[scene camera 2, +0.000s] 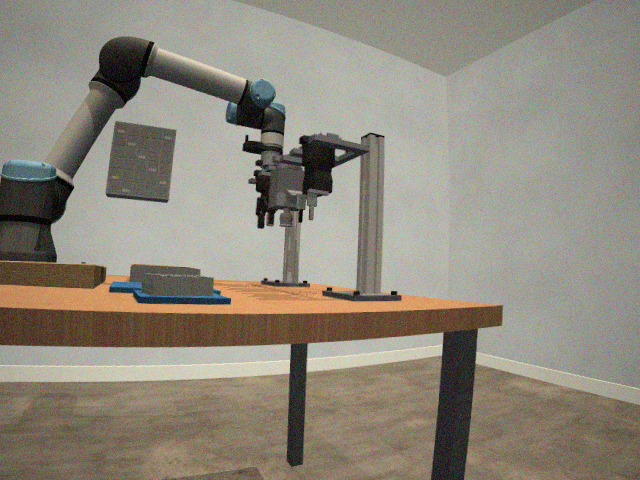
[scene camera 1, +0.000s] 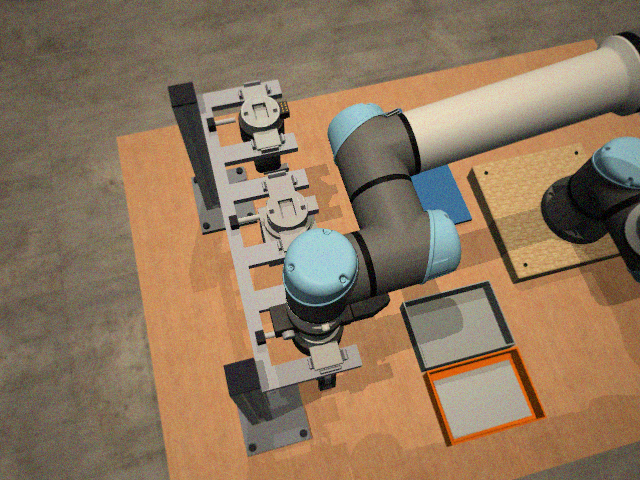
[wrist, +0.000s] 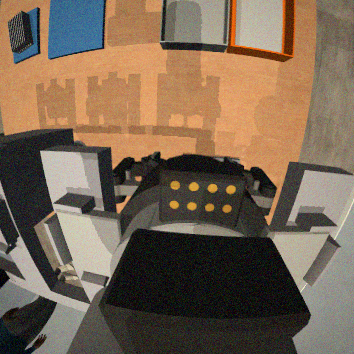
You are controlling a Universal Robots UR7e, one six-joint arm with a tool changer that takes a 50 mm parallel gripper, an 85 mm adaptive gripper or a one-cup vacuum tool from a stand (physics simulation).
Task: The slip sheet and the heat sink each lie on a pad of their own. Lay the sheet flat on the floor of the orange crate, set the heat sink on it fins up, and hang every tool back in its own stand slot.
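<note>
The heat sink lies fins up on its small blue pad. The larger blue pad is bare. The orange crate has a flat pale grey surface inside; I cannot tell whether this is the sheet or the crate's own floor. The arm's wrist is down on the black adaptive gripper in the stand slot nearest the crates. Its linkages spread to both sides in the wrist view, and it looks open and empty. The other two tools hang in their slots.
The tool stand has a post at each end, and its slot arms flank the gripper closely. A dark grey crate adjoins the orange one. The arm's base stands on a wooden board. A person partly shows in the wrist view.
</note>
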